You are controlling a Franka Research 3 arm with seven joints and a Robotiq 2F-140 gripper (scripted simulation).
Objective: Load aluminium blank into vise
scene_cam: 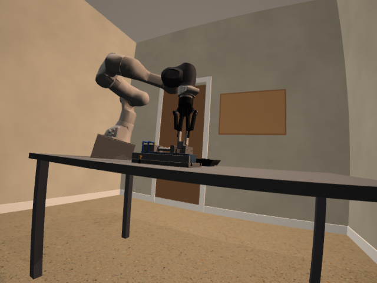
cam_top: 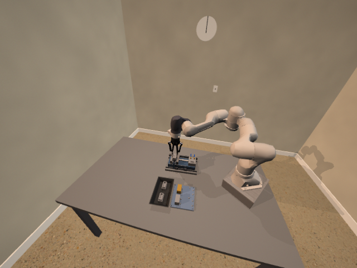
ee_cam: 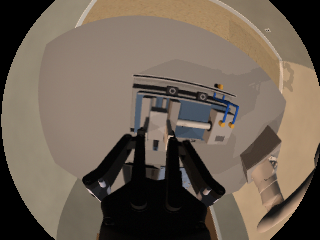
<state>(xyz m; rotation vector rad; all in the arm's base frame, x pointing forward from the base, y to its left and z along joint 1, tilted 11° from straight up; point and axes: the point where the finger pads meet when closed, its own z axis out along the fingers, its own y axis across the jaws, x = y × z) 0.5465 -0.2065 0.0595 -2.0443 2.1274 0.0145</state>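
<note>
Right now the vise is 7 cm behind my hand and 10 cm below it. Also, from my hand: brass blank 8 cm behind, 28 cm to the left, 11 cm below.
</note>
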